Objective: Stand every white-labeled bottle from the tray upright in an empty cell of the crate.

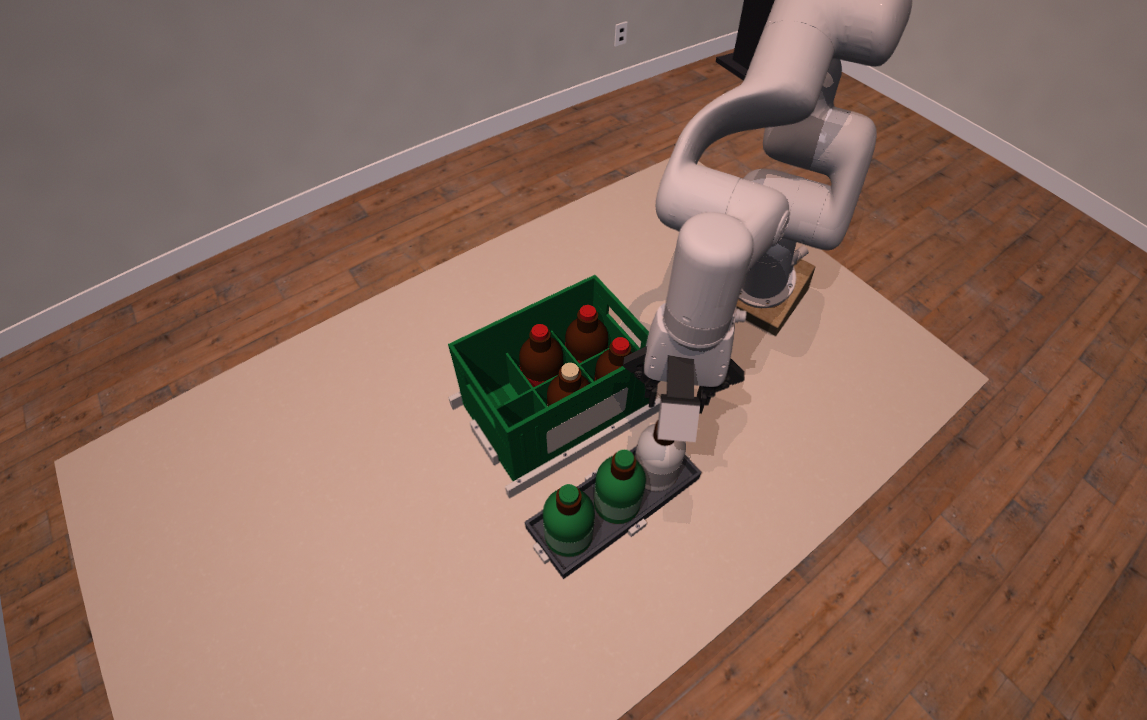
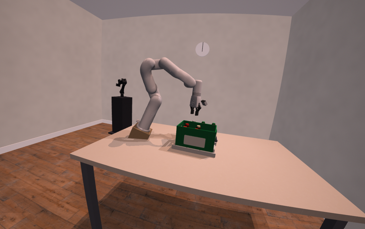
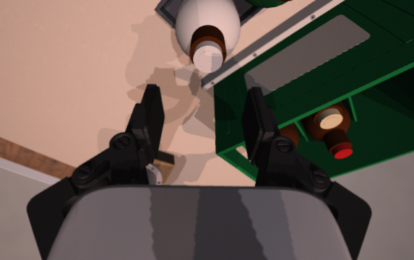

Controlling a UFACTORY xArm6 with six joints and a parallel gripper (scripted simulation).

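My gripper is now 15 cm above the white-labeled bottle. The rest, counted from my hand: tray (9 cm ahead, 1 cm to the left, 22 cm below); then crate (8 cm ahead, 19 cm to the right, 15 cm below).
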